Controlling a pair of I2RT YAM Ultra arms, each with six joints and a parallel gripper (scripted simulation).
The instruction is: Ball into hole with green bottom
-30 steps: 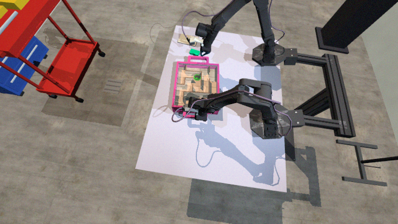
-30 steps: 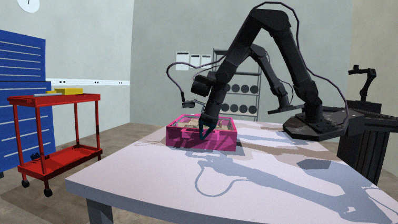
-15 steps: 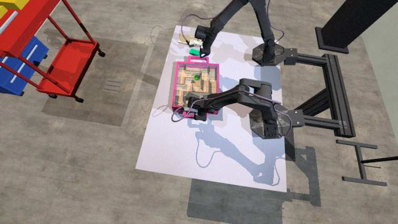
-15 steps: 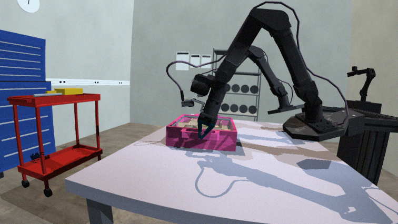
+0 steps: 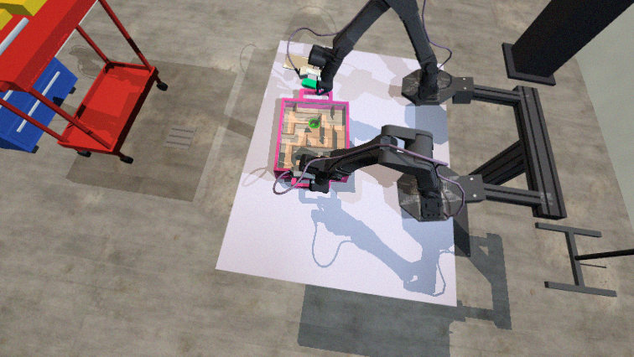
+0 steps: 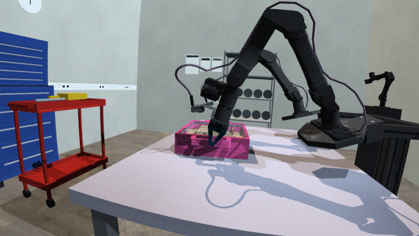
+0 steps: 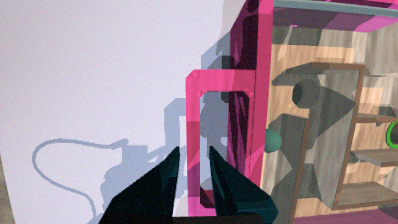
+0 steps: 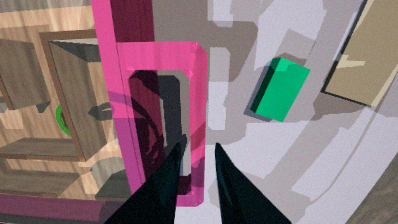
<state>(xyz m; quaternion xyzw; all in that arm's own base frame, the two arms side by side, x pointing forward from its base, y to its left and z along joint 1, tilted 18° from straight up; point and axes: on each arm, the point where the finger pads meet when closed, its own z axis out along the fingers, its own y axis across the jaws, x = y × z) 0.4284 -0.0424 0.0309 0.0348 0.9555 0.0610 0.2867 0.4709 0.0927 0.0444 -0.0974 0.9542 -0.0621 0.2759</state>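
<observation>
The green block is 100 mm to the right of my right hand, 70 mm below it and 60 mm ahead of it. Round my right hand: beige card (230 mm to the right, 140 mm ahead, 80 mm below); then pink-framed maze board (230 mm to the left, 40 mm below, 10 mm behind).
</observation>
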